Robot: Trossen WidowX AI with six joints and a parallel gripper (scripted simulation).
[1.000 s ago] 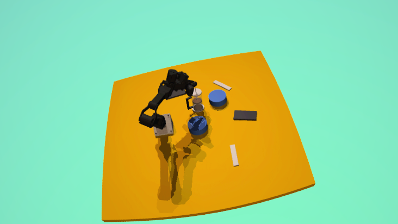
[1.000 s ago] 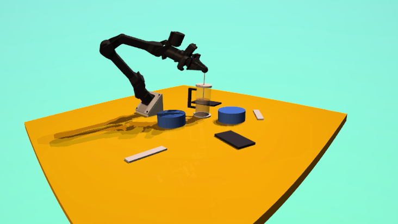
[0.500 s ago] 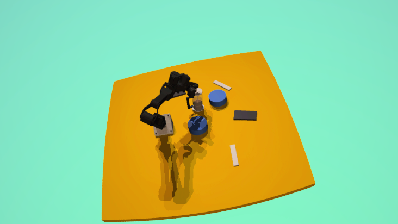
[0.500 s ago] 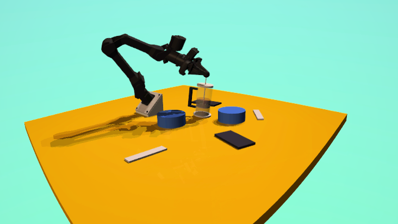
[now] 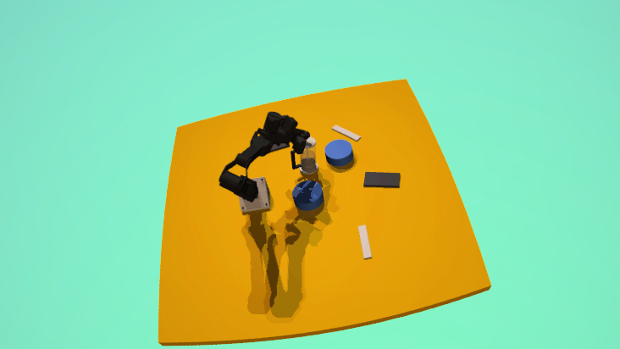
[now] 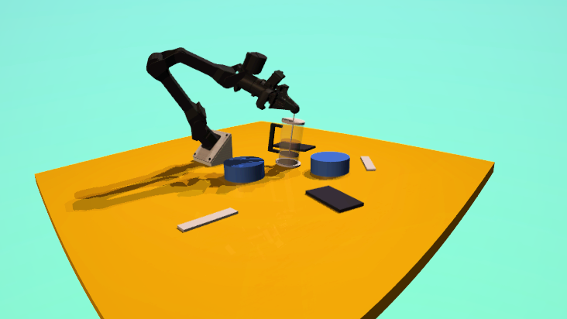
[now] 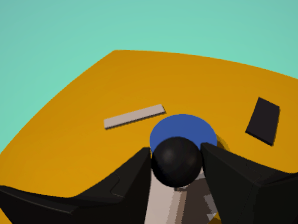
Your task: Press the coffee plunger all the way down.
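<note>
My gripper tip is now 3 cm past the coffee press, 2 cm to the left of it and 9 cm above it.
</note>
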